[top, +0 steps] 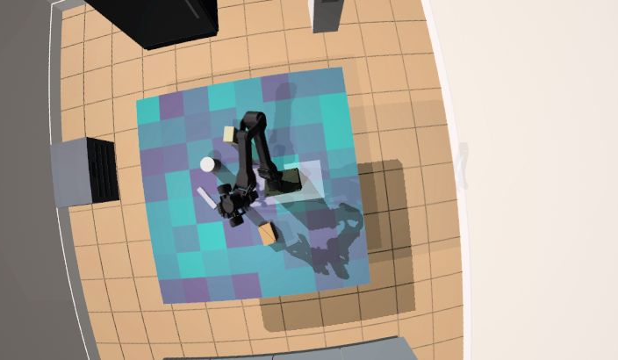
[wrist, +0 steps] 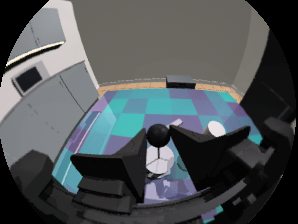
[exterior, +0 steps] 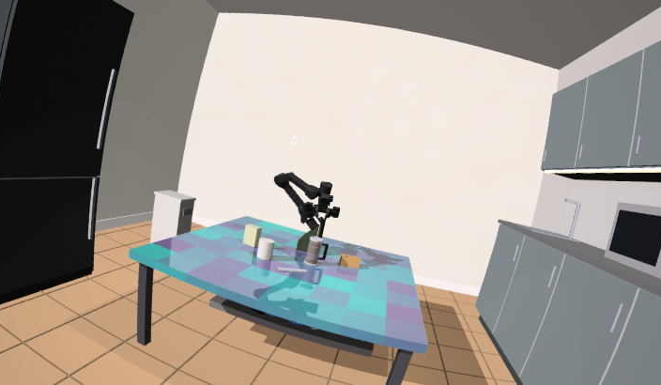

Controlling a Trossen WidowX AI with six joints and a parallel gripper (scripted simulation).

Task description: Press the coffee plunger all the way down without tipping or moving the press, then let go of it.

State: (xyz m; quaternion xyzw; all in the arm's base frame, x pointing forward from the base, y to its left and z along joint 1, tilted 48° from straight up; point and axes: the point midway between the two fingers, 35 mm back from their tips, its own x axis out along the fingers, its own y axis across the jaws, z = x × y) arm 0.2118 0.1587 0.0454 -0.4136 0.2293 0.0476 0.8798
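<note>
The coffee press lies 130 mm below my gripper tip, 20 mm behind it and 10 mm to the left of it. Round my gripper tip: cream block: 380 mm to the right, 200 mm below, 20 mm behind; then white cylinder: 230 mm to the right, 200 mm below, 110 mm ahead.
</note>
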